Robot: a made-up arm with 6 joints.
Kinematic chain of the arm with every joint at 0, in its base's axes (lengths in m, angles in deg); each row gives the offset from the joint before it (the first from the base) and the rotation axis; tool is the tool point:
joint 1: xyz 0 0 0.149 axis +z
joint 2: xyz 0 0.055 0 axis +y
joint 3: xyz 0 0 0.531 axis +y
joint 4: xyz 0 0 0.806 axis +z
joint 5: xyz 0 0 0 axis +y
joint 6: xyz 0 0 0.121 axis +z
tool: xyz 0 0 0
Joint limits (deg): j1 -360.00..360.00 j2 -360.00..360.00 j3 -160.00..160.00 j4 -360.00..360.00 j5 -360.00..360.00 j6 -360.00..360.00
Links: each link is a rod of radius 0.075 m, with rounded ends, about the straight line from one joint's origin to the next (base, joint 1, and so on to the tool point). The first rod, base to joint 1, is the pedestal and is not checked.
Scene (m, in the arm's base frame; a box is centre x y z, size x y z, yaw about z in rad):
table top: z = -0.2
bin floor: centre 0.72 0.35 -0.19 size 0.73 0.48 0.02 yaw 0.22
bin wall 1: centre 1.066 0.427 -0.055 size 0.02 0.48 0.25 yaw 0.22
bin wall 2: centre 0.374 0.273 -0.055 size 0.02 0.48 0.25 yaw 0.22
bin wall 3: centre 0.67 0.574 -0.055 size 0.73 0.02 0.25 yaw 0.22
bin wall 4: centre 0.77 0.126 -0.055 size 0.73 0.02 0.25 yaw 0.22
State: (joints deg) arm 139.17 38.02 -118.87 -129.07 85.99 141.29
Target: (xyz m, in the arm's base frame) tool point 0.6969 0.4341 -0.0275
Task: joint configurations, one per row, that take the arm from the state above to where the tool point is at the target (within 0.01 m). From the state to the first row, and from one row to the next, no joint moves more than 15 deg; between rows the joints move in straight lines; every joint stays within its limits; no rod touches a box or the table.
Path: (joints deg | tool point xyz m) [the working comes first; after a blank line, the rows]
Joints at the target: 209.06 -29.57 -105.07 -122.96 70.91 141.29
Straight joint move there: clear.

1: 153.15 24.50 -116.11 -127.85 82.97 141.29 | 0.5517 -0.2347 0.5355
2: 167.13 10.99 -113.35 -126.62 79.96 141.29 | 0.6832 -0.1144 0.4238
3: 181.10 -2.53 -110.59 -125.40 76.94 141.29 | 0.7621 0.0557 0.2895
4: 195.08 -16.05 -107.83 -124.18 73.92 141.29 | 0.7689 0.2498 0.1371
5: 209.06 -29.57 -105.07 -122.96 70.91 141.29 | 0.6969 0.4341 -0.0276

